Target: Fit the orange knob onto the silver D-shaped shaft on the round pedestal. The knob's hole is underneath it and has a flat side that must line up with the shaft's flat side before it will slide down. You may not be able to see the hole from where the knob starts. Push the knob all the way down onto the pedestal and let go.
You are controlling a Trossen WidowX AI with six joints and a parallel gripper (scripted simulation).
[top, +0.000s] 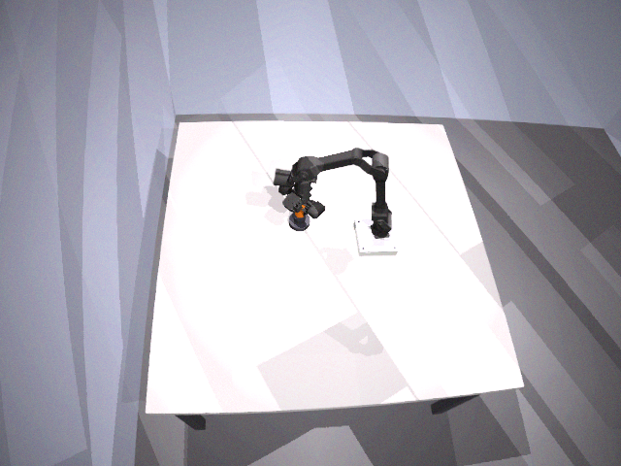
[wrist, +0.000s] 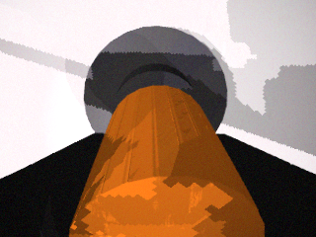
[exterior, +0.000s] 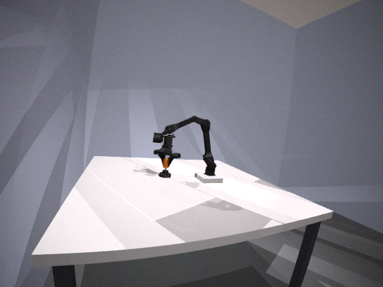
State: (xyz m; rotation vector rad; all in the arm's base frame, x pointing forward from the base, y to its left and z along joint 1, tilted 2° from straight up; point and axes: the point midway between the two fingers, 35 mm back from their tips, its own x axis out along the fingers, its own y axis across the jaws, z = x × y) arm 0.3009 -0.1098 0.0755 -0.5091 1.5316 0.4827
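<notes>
Right now my gripper tip is 30 mm below the orange knob. Round my gripper tip: pedestal (40 mm below).
</notes>
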